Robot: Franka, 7 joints.
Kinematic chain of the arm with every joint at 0, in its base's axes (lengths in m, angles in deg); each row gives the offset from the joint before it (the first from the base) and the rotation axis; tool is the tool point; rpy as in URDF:
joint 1: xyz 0 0 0.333 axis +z
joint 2: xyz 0 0 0 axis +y
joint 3: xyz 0 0 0.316 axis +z
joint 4: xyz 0.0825 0 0 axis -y
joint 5: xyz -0.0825 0 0.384 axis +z
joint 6: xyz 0 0 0 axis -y
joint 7: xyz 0.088 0 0 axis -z
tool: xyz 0 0 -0.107 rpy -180 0 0
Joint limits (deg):
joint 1: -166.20..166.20
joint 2: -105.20..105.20
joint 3: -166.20..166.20
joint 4: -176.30..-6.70
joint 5: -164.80..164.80
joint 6: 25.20..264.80
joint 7: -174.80..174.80
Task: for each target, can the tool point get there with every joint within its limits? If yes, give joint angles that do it. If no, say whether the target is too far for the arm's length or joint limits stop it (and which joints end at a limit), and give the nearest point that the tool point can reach.
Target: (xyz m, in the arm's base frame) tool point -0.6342 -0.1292 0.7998
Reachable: yes | joints 48.76 -22.64 135.30 -66.75 -123.18 103.23 94.46
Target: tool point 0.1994 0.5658 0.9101
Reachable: yes | joints 115.43 41.39 -98.10 -48.71 -11.33 135.92 -106.06
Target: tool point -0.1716 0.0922 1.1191
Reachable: yes | joints 25.33 -25.30 11.67 -30.46 85.24 89.98 145.81
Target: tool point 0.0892 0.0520 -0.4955
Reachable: no: joint limits stop it (at a limit: joint 2) | nearest point 0.1250 0.0729 -0.3424 | short by 0.159 m
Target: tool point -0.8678 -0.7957 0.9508
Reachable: no: too far | nearest point -0.5599 -0.5134 0.7316 | short by 0.472 m
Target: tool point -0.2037 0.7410 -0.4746
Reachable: no: too far | nearest point -0.1597 0.5811 -0.2541 | short by 0.276 m
